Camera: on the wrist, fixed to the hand. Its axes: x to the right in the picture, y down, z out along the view.
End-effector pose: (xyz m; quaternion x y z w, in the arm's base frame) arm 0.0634 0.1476 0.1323 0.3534 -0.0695 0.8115 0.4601
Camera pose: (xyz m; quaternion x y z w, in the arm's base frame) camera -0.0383 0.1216 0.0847 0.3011 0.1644 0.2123 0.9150
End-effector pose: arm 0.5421 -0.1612 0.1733 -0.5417 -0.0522 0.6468 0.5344
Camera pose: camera 0.5426 -0.2476 0.0970 -0.3352 -0.4679 0.0727 0.8145
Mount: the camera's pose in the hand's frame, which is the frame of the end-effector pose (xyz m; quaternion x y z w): -0.0153 0.0856 -0.0757 -0.0367 -0.0301 -0.7239 0.6883
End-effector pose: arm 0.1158 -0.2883 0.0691 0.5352 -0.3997 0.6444 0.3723
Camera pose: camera 0.0107 -0.2545 0.0359 0.6634 0.0775 0.1432 0.7303
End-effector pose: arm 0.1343 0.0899 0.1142 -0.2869 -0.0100 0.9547 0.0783
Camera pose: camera 0.1762 0.0010 0.0539 -0.1644 -0.2520 0.6087 0.7342
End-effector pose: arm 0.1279 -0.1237 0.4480 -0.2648 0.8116 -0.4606 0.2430
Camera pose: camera 0.0733 -0.0296 0.4099 0.7925 -0.3765 0.4552 0.1515
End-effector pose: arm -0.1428 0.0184 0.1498 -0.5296 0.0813 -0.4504 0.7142
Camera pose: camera -0.1489 -0.0193 0.0410 -0.4631 -0.3324 -0.8081 0.1485
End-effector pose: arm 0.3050 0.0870 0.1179 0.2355 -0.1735 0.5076 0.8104
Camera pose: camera 0.2243 0.1499 0.0648 0.2732 0.0080 -0.2507 0.9287
